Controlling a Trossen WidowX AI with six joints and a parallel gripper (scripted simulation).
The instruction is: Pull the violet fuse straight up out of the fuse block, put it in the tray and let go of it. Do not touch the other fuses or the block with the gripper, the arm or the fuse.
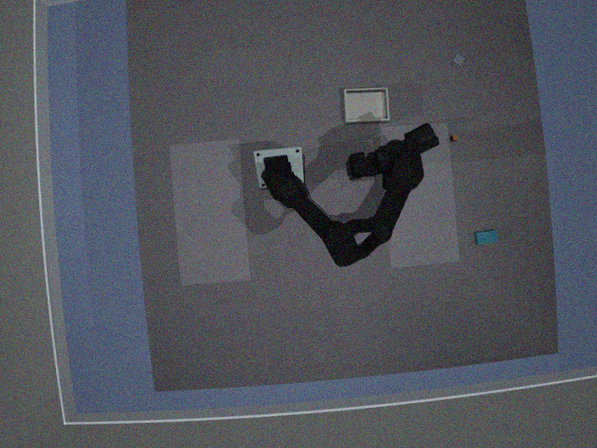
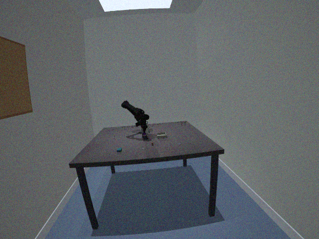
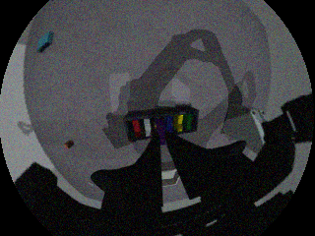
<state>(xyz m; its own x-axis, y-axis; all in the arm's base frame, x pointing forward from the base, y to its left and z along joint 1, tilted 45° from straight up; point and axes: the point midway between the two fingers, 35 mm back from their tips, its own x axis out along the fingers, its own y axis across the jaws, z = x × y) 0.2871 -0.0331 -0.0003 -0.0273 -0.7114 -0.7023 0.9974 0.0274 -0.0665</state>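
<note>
Now: the white tray 190 mm to the left of my gripper tip and 60 mm below it. Round my gripper tip: orange piece 260 mm ahead, 60 mm to the left, 50 mm below; then violet fuse 10 mm below; then teal block 320 mm ahead, 250 mm to the right, 60 mm below.
</note>
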